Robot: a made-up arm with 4 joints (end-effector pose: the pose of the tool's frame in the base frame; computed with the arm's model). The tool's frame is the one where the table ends. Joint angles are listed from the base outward.
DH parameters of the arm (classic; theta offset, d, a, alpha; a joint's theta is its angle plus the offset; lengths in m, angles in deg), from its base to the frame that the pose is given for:
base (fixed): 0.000 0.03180 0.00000 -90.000
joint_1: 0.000 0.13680 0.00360 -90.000
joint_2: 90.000 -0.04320 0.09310 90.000
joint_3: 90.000 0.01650 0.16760 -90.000
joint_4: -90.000 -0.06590 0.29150 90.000
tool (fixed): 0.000 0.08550 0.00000 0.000
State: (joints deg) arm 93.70 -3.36 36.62 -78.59
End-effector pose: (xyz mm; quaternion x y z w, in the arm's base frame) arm 111.6 -89.9 17.3 0.0489 0.1339 -0.3114 0.9395
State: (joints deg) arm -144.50 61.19 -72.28 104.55
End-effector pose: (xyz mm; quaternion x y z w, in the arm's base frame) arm 409.5 -156.9 -214.3 0.6264 0.0446 -0.1853 0.7559
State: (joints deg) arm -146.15 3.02 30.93 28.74
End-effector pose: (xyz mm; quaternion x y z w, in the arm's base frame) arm -155.4 90.4 365.2 0.0373 -0.8269 0.2652 0.4945
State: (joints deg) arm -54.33 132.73 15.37 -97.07
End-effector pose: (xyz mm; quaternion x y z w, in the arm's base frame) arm -144.4 339.6 58.6 0.2809 0.4153 0.8650 0.0206
